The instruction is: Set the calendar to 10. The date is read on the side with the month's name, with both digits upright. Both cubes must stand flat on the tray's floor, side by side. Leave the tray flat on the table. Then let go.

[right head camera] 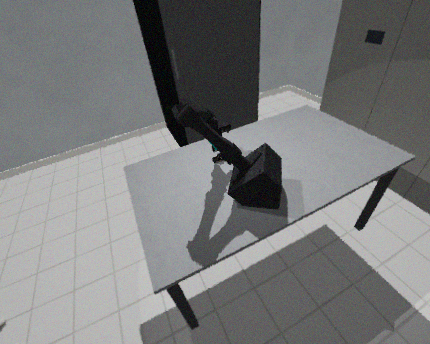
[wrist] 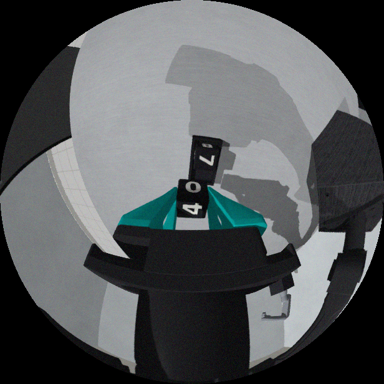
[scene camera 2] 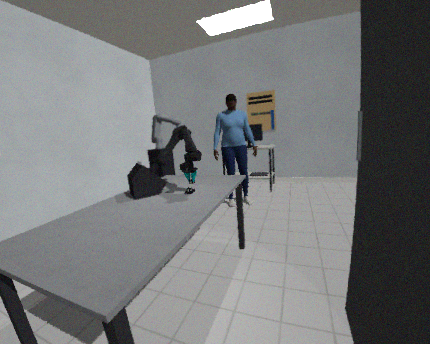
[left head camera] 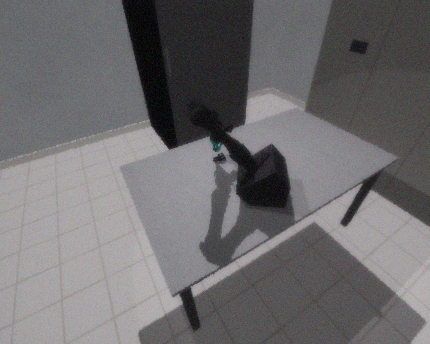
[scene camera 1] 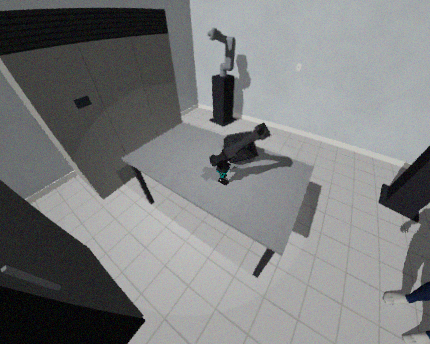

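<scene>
My gripper [wrist: 191, 191] [left head camera: 217, 149] [right head camera: 215, 148] [scene camera 1: 223, 178] [scene camera 2: 191, 181] is shut on a black cube [wrist: 192, 198] with white digits. This cube shows a 0 on one face and a sideways 4 on the face nearer the gripper body. It is held above the table, near the end of the small black tray [wrist: 204, 176]. The other black cube [wrist: 204, 153] sits in the tray and shows a sideways 7 and a sideways 8. The tray stands on the table; its month's name cannot be read. In the head and scene views, the cubes are too small and dark to read.
The grey table [left head camera: 165, 225] [scene camera 1: 260, 220] [scene camera 2: 90, 240] carries the arm's black base [left head camera: 265, 182] [scene camera 2: 144, 181], close to the tray. The arm's shadow falls across the table. A tall dark cabinet [left head camera: 205, 60] stands past the table's far edge. A person [scene camera 2: 233, 130] stands beyond the table.
</scene>
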